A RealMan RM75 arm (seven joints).
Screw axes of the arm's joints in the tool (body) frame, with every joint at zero. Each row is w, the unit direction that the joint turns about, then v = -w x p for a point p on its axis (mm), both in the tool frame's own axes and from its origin. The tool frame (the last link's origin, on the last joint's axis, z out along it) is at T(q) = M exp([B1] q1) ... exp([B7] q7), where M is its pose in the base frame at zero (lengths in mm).
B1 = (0, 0, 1, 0, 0, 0)
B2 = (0, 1, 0, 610, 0, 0)
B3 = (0, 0, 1, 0, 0, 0)
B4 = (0, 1, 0, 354, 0, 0)
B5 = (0, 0, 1, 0, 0, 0)
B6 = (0, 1, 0, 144, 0, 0)
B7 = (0, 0, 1, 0, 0, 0)
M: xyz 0 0 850.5 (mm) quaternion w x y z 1 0 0 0
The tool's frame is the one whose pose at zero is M.
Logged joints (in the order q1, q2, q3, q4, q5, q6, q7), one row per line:
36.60 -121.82 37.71 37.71 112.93 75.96 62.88
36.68 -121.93 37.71 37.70 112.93 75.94 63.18
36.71 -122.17 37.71 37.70 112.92 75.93 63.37
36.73 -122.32 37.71 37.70 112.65 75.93 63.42
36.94 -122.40 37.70 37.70 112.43 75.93 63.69
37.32 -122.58 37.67 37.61 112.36 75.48 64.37
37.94 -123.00 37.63 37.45 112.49 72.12 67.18
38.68 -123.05 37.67 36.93 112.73 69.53 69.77
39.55 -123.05 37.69 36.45 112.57 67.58 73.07
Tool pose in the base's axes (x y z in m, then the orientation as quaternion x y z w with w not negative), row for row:
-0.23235 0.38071 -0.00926 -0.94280 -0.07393 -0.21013 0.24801
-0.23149 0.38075 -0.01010 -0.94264 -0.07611 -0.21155 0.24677
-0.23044 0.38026 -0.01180 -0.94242 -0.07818 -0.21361 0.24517
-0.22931 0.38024 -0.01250 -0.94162 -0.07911 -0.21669 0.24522
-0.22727 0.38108 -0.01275 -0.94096 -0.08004 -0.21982 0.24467
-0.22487 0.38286 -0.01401 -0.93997 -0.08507 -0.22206 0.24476
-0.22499 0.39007 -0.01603 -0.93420 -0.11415 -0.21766 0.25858
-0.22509 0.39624 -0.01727 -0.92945 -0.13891 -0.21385 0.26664
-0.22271 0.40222 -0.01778 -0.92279 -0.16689 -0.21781 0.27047
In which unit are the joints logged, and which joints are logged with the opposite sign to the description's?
The joints are logged in degrees. Opposite sign: q1, q7.
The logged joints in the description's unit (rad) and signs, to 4 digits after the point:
-0.6388 -2.1262 0.6582 0.6582 1.9710 1.3258 -1.0975
-0.6402 -2.1281 0.6582 0.6580 1.9710 1.3254 -1.1027
-0.6407 -2.1323 0.6582 0.6580 1.9708 1.3252 -1.1060
-0.6411 -2.1349 0.6582 0.6580 1.9661 1.3252 -1.1069
-0.6447 -2.1363 0.6580 0.6580 1.9623 1.3252 -1.1116
-0.6514 -2.1394 0.6575 0.6564 1.9611 1.3174 -1.1235
-0.6622 -2.1468 0.6568 0.6536 1.9633 1.2587 -1.1725
-0.6751 -2.1476 0.6575 0.6446 1.9675 1.2135 -1.2177
-0.6903 -2.1476 0.6578 0.6362 1.9647 1.1795 -1.2753

